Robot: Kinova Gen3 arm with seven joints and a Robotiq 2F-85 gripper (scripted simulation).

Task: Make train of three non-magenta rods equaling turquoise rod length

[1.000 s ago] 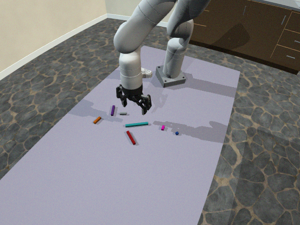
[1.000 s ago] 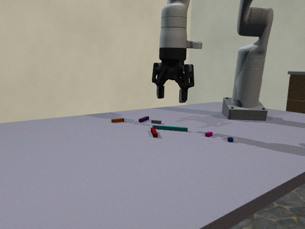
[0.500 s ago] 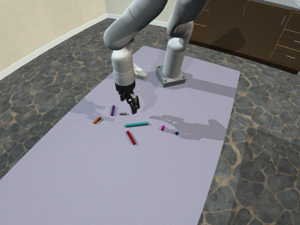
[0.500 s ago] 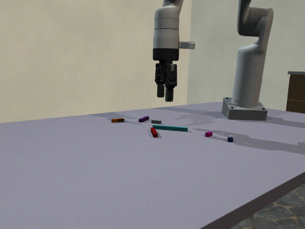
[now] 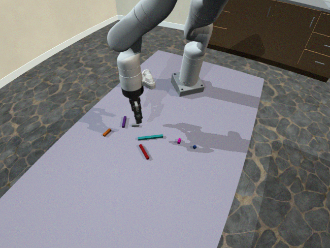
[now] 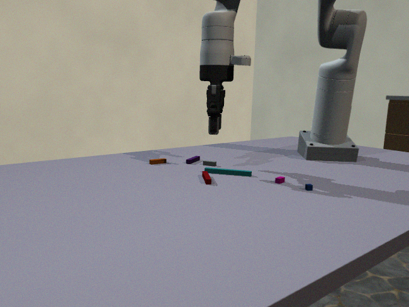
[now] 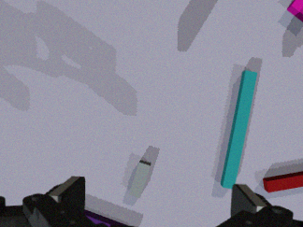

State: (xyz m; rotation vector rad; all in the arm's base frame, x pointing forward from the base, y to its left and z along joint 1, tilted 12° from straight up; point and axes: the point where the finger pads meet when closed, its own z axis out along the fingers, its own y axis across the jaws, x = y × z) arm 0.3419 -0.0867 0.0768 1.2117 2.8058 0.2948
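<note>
Now: hand 2 cm to the left of the grey rod and 8 cm above it. Round my hand: turquoise rod: 2 cm ahead, 7 cm to the left, 8 cm below; then red rod: 9 cm ahead, 8 cm to the left, 8 cm below; then purple rod: 8 cm to the right, 8 cm below.
</note>
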